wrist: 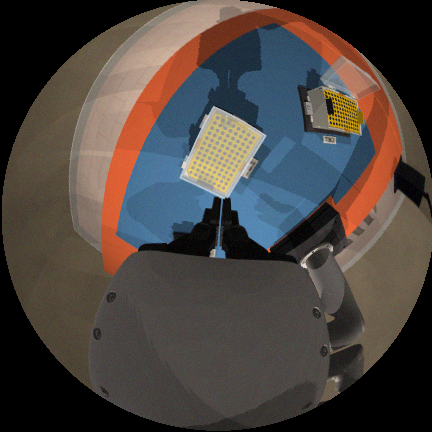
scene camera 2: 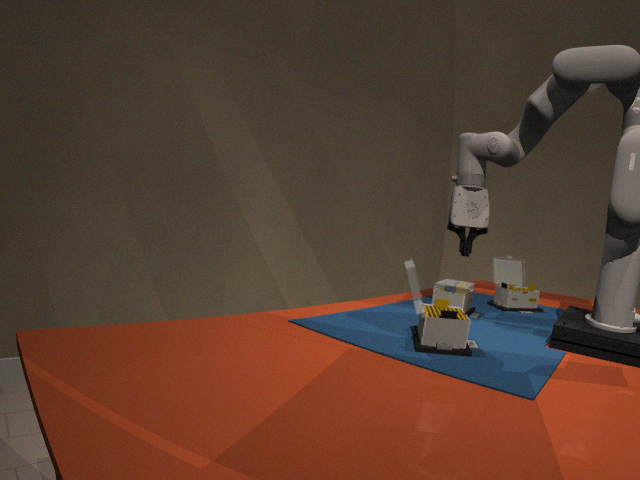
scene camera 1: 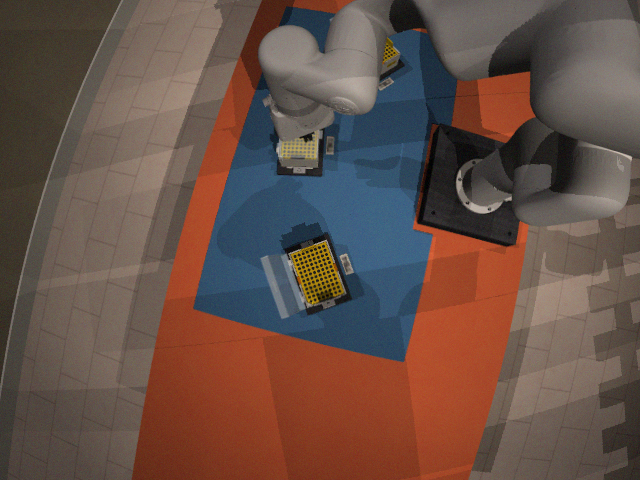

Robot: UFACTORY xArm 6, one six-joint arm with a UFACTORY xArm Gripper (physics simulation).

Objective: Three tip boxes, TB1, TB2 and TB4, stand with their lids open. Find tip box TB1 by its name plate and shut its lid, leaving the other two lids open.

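Places are measured from the arm's base along level axes (x up, y left, z back), in millimetres.
Pixels of known places: gripper, between the fingertips: [wrist: 220, 209] [scene camera 2: 464, 255] [scene camera 1: 306, 134]; arm's base, origin of its link: [wrist: 316, 254] [scene camera 2: 609, 324] [scene camera 1: 480, 186].
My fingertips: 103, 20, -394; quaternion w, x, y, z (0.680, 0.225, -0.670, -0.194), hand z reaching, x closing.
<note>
Ahead of a thing's pixels: the offset from my fingertips to its top centre, as dx, dy, dz. "pt": to the spot under its first point. Level surfaces: height alone.
Tip box TB1 @[-77, -38, -18] [scene camera 1: 298, 161] [scene camera 2: 451, 301] [wrist: 222, 152] is the middle box; its clear lid lies down flat over the yellow rack. Its name plate @[pt -152, -47, +35] [scene camera 1: 329, 145] [wrist: 249, 168] is too small to read clearly. My gripper [scene camera 2: 465, 254] [wrist: 220, 209] is shut and empty, above TB1 and apart from its lid; the arm hides its fingers in scene camera 1. Tip box TB2 @[-80, -291, +83] [scene camera 1: 390, 60] [scene camera 2: 516, 298] [wrist: 344, 111] has its lid @[pt -51, -343, +31] [scene camera 2: 509, 271] [wrist: 350, 77] standing open. The third box, TB4 @[-88, +246, +89] [scene camera 1: 316, 271] [scene camera 2: 444, 331], has its lid @[-1, +289, +23] [scene camera 1: 283, 286] [scene camera 2: 412, 281] open.
The boxes stand on a blue mat @[dx -155] [scene camera 1: 372, 206] [scene camera 2: 516, 372] on the orange table @[dx -157] [scene camera 1: 222, 403] [scene camera 2: 206, 387]. The black robot base [scene camera 1: 439, 206] [scene camera 2: 573, 333] is at the mat's side. The arm covers part of TB2 in scene camera 1.
</note>
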